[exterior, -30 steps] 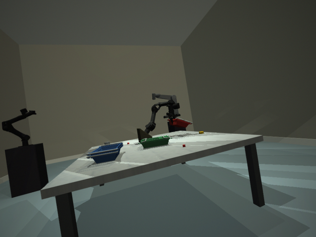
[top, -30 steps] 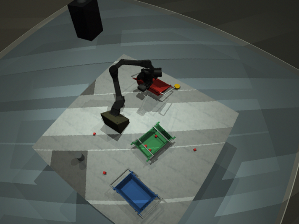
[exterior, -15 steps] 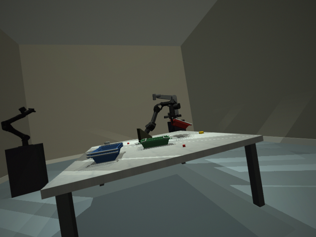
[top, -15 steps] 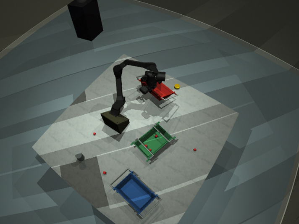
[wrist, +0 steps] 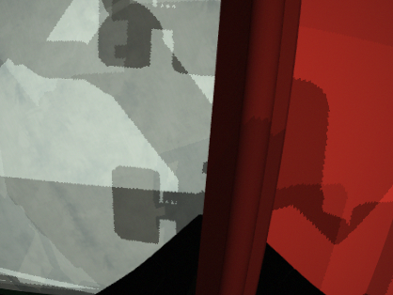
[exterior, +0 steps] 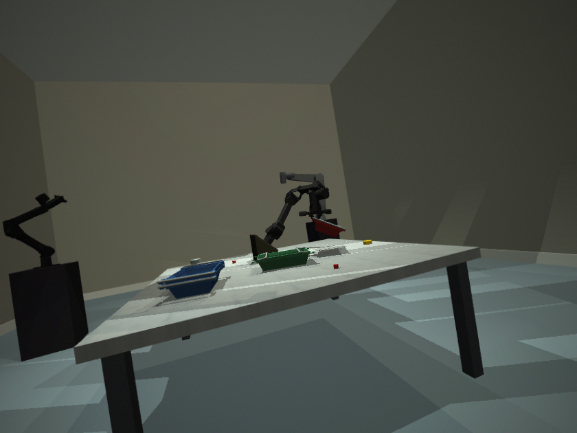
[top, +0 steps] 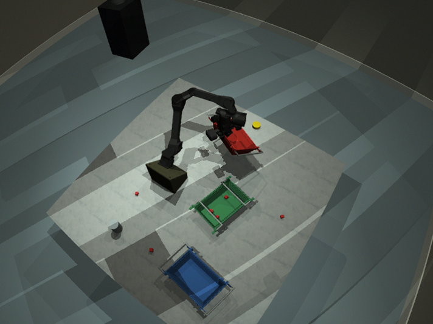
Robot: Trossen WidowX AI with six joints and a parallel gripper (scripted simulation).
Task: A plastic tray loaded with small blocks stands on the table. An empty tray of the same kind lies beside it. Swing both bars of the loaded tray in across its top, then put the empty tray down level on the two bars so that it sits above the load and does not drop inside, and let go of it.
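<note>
The red tray lies 40 mm ahead of my gripper tip and 60 mm to the left of it. The rest, counted from my gripper tip: yellow disc: 90 mm ahead, 280 mm to the left, 140 mm below; grey cylinder: 290 mm behind, 670 mm to the right, 110 mm below.
</note>
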